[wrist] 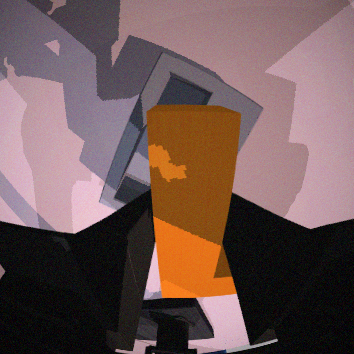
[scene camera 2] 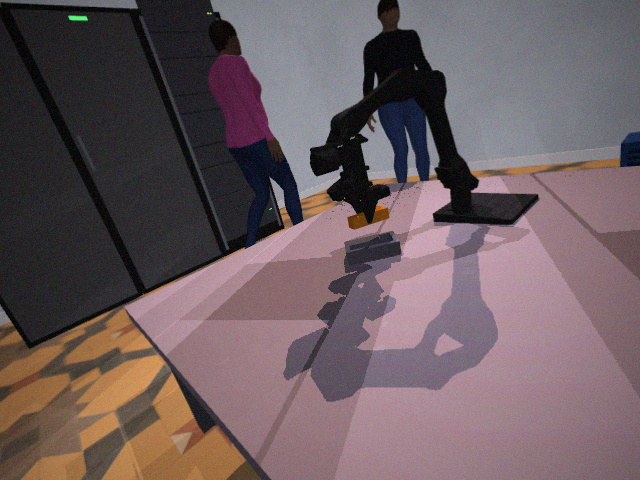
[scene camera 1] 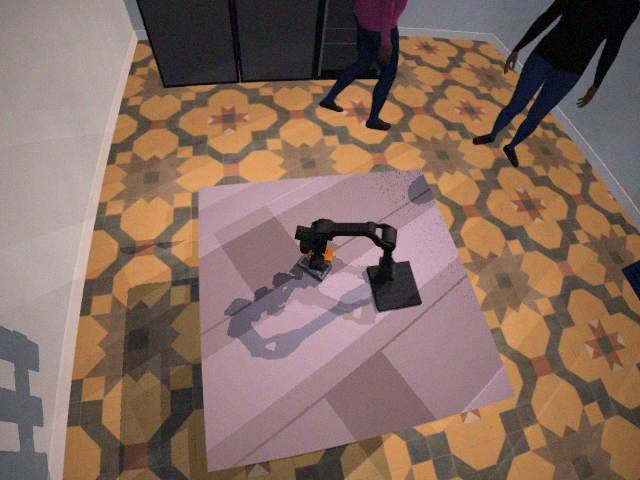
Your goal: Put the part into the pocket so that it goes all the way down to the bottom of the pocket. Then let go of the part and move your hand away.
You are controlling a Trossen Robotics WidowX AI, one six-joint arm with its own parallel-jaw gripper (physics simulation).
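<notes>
My gripper is shut on the orange part, a long block held roughly level. In the scene camera 2 view the part is above the grey pocket block, with a visible gap between them. In the wrist view the part covers the middle of the pocket block. The pocket's dark recess shows past the part's far end and to its left. The pocket's long direction is turned relative to the part's.
The arm's black base plate stands on the pink table, to the right of the pocket block in both scene views. Two people and dark cabinets are behind the table.
</notes>
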